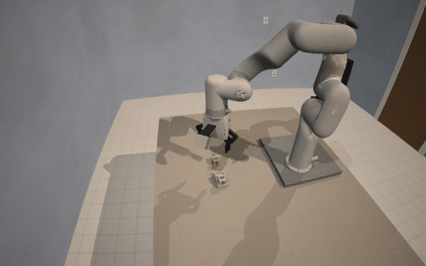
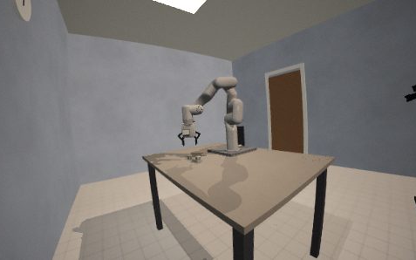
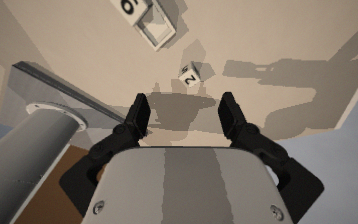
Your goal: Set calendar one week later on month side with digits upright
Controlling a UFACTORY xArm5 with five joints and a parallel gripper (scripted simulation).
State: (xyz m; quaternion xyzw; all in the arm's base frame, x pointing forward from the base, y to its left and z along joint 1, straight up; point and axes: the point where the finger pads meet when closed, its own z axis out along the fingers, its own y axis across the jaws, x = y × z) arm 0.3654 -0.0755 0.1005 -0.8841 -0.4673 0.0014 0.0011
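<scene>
The calendar tray lies 80 mm to the left of my hand and 110 mm below it.
</scene>
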